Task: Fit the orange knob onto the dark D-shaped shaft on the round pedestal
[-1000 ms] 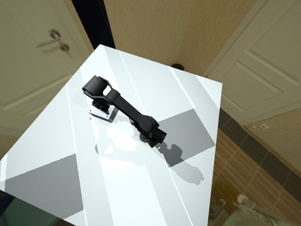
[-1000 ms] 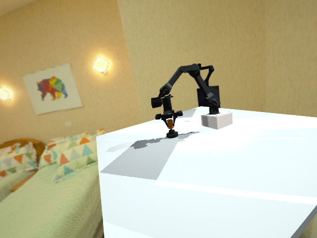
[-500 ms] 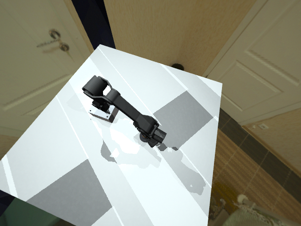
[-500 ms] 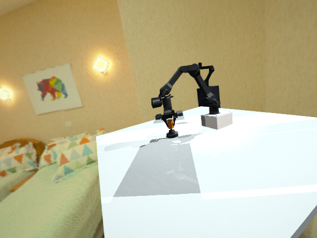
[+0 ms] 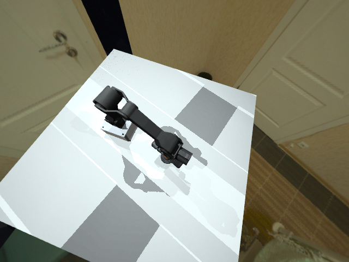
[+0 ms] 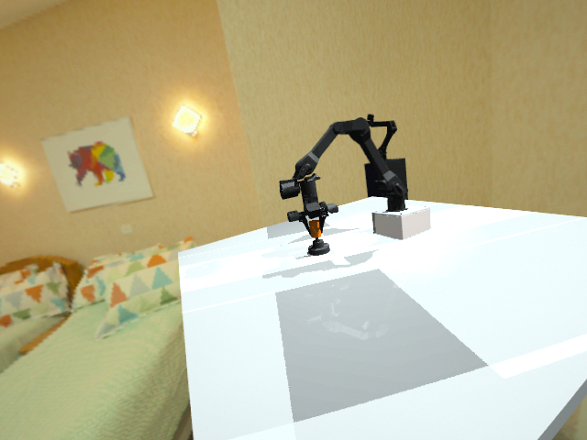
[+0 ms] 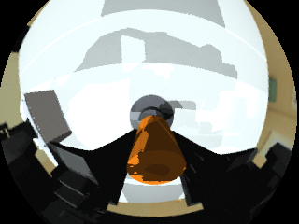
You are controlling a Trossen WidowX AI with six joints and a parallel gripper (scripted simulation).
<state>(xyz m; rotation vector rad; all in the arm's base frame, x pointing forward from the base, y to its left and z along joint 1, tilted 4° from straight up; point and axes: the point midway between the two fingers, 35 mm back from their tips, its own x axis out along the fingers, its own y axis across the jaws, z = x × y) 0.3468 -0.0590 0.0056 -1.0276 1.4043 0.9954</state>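
Now: the orange knob 20 mm above my gripper tip. The rest, counted from my gripper tip: dark round pedestal 40 mm below.
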